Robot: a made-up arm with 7 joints. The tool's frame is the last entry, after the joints.
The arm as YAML. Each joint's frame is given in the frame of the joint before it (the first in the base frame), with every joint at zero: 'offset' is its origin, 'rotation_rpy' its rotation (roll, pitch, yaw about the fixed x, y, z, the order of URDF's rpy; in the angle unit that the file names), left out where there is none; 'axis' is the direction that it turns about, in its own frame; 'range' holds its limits. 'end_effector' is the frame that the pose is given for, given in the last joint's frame.
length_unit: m
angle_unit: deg
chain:
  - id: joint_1
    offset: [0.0, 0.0, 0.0]
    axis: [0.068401, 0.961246, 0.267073]
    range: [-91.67, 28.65]
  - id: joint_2
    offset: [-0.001, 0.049, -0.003]
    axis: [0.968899, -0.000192, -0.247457]
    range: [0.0, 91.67]
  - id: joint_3
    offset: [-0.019, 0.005, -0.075]
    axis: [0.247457, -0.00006, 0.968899]
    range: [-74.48, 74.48]
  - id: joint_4
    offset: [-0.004, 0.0, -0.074]
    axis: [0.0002, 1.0, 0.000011]
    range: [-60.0, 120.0]
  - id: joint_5
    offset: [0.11, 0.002, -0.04]
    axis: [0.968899, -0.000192, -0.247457]
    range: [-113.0, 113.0]
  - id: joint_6
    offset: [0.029, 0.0, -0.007]
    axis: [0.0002, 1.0, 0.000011]
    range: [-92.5, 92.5]
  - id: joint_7
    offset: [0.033, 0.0, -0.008]
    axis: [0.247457, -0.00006, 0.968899]
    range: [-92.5, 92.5]
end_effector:
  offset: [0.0, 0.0, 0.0]
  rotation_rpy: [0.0, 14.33, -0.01]
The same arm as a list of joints. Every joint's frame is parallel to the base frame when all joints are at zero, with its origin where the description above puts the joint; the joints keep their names.
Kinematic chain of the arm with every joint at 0, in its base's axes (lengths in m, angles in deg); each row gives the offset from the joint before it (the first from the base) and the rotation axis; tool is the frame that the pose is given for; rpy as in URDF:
joint_1: xyz 0.0000 0.0000 0.0000 axis 0.068403 0.961235 0.26711
joint_2: xyz -0.0010 0.0490 -0.0030 axis 0.968889 -0.0002 -0.247497
joint_3: xyz -0.0190 0.0050 -0.0750 axis 0.247497 -0.0001 0.968889
joint_4: xyz -0.0040 0.0000 -0.0740 axis 0.0002 1 0
joint_5: xyz 0.1100 0.0020 -0.0400 axis 0.968889 -0.0002 -0.247497
joint_6: xyz 0.0290 0.0000 -0.0070 axis 0.0002 1 0
joint_7: xyz 0.0330 0.0000 -0.0080 axis 0.247497 -0.0001 0.968889
tool: xyz 0.0000 0.0000 0.0000 rpy 0.00 14.33 -0.01
Joint limits (deg, base to tool): -91.67..28.65 0.00..91.67 -74.48..74.48 -60.00..120.00 -113.00..113.00 -92.50..92.50 -92.50..92.50

